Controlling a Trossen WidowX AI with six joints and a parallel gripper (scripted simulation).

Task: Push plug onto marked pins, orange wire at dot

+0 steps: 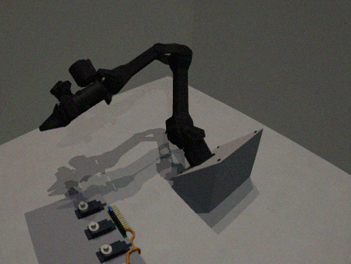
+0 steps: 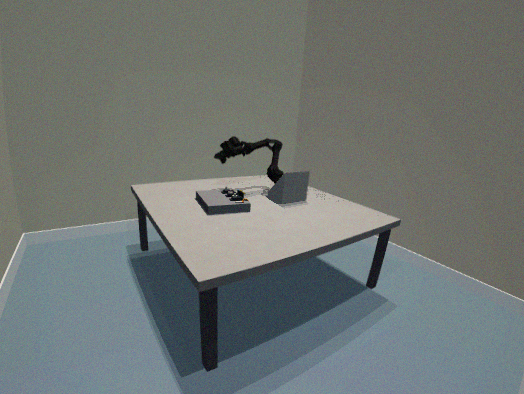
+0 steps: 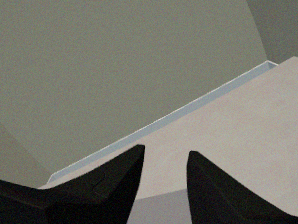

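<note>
The blue mark lies 9 cm behind my gripper tip, 19 cm to the left of it and 18 cm below it. Round my gripper tip: grey holder 7 cm ahead, 21 cm to the left, 23 cm below.
</note>
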